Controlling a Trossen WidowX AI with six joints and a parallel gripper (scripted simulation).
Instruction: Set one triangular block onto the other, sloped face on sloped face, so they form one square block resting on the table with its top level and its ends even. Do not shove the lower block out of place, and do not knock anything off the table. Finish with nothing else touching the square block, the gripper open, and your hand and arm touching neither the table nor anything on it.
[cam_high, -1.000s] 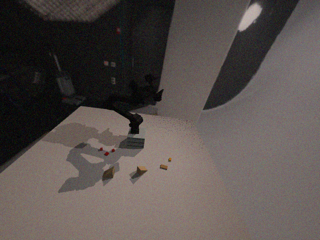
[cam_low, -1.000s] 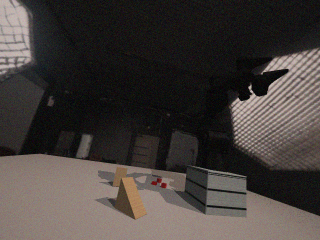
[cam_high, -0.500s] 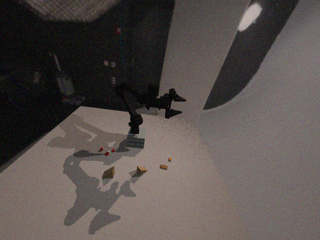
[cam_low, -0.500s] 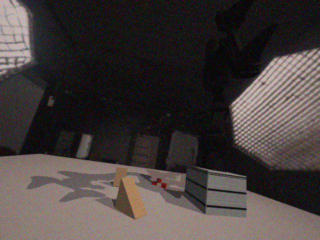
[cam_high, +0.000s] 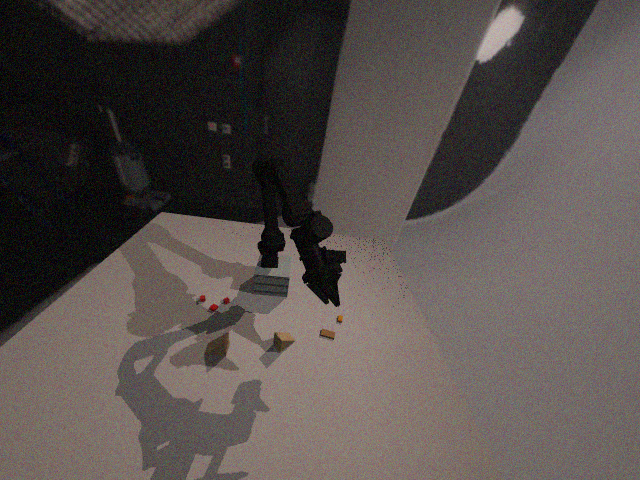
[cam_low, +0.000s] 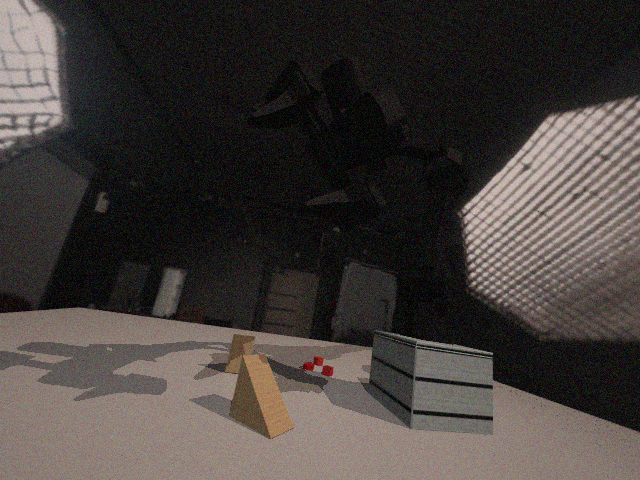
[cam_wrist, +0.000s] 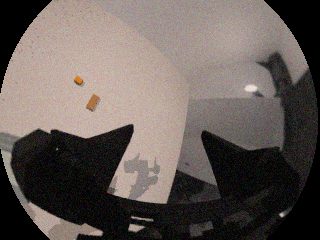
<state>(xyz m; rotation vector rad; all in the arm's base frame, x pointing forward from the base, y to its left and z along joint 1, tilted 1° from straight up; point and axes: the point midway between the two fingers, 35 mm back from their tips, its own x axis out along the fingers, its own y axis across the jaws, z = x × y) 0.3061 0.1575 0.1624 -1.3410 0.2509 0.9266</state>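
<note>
Now: gripper tip 29 cm to the left of the tan triangular block, 23 cm above it and 3 cm past it. The rest, counted from my gripper tip: small orange piece (25 cm below, 14 cm behind, 10 cm to the left).
</note>
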